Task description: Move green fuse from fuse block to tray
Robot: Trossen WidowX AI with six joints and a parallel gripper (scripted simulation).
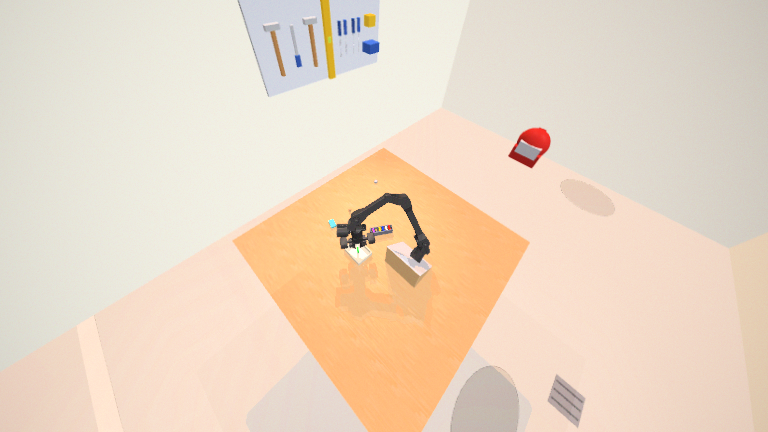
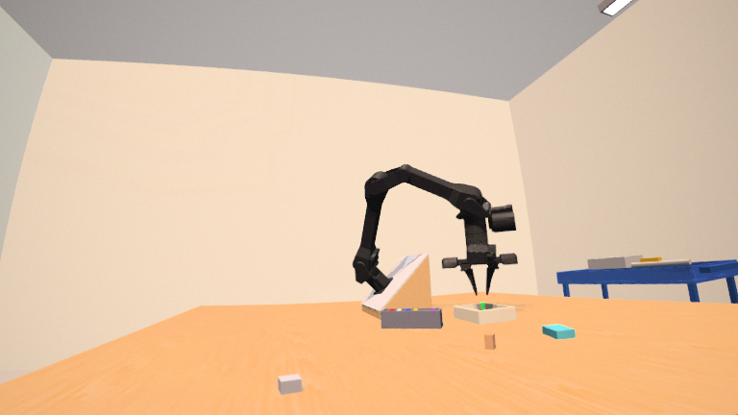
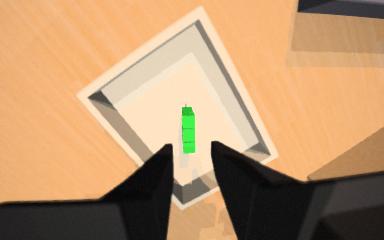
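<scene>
Now: gripper tip 30 mm above the green fuse. Also, from my gripper tip: beige tray (50 mm below).
</scene>
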